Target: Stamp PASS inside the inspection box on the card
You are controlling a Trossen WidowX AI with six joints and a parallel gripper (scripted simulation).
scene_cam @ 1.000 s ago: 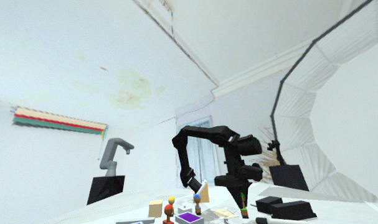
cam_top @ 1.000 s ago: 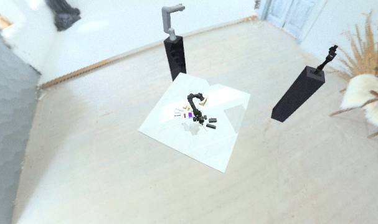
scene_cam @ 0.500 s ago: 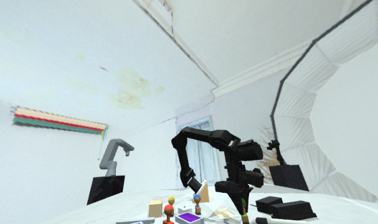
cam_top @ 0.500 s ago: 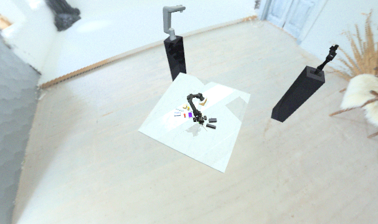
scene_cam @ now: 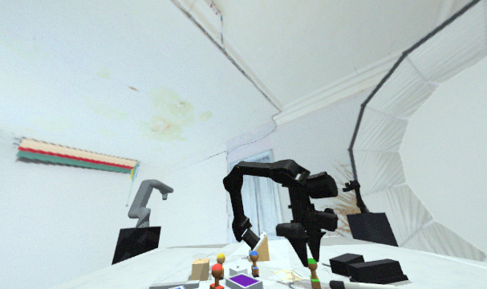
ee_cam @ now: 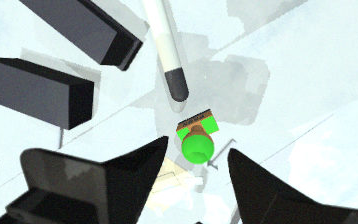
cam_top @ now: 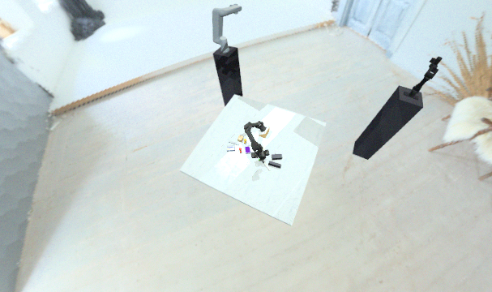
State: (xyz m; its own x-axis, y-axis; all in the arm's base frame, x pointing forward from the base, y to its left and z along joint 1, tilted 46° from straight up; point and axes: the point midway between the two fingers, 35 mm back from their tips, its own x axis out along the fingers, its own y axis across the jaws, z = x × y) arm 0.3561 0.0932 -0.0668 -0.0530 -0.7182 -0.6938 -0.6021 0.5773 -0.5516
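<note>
My gripper tip is now 3 cm above the green-knobbed stamp. Also, from my gripper tip: cream card: 11 cm behind, 5 cm below, 4 cm to the right; marker: 8 cm to the left, 4 cm below, 3 cm ahead; purple ink pad: 18 cm to the right, 5 cm below, 5 cm behind.
</note>
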